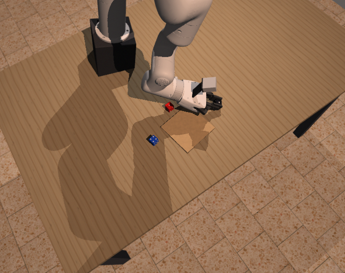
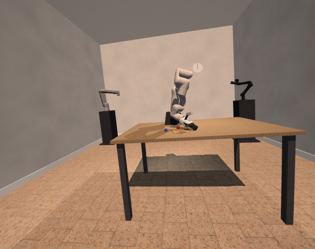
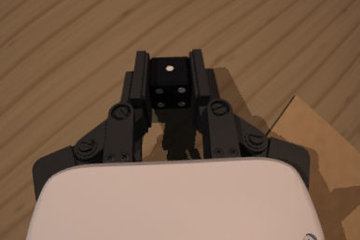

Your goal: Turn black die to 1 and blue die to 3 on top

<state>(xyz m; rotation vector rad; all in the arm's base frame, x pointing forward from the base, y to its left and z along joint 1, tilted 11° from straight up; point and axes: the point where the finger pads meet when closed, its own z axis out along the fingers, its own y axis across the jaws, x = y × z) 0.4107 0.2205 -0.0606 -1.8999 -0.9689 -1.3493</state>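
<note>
My hand is 1 cm to the right of the black die and 1 cm above it. Also, from my hand: tan mat (14 cm to the right, 2 cm below, 2 cm ahead); red die (15 cm to the right, 8 cm behind, 1 cm below); blue die (27 cm to the right, 1 cm below, 1 cm ahead).
</note>
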